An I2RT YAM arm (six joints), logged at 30 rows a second.
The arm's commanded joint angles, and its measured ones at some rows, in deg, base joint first. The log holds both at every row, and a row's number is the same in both.
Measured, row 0:
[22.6 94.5 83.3 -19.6 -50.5 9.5]
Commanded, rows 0 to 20:
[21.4 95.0 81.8 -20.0 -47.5 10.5]
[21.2 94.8 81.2 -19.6 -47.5 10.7]
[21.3 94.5 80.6 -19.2 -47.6 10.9]
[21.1 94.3 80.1 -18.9 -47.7 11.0]
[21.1 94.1 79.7 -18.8 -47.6 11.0]
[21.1 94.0 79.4 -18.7 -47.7 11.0]
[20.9 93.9 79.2 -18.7 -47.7 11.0]
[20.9 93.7 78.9 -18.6 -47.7 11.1]
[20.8 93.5 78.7 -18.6 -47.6 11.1]
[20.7 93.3 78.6 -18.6 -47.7 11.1]
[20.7 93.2 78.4 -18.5 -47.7 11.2]
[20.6 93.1 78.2 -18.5 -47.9 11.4]
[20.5 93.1 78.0 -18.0 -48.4 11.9]
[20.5 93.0 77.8 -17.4 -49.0 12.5]
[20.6 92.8 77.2 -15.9 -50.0 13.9]
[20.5 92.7 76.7 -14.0 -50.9 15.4]
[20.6 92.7 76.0 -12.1 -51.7 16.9]
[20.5 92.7 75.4 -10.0 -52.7 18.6]
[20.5 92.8 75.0 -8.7 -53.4 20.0]
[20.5 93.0 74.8 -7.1 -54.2 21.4]
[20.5 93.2 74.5 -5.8 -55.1 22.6]
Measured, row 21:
[20.7 93.4 76.2 -10.2 -53.2 17.1]
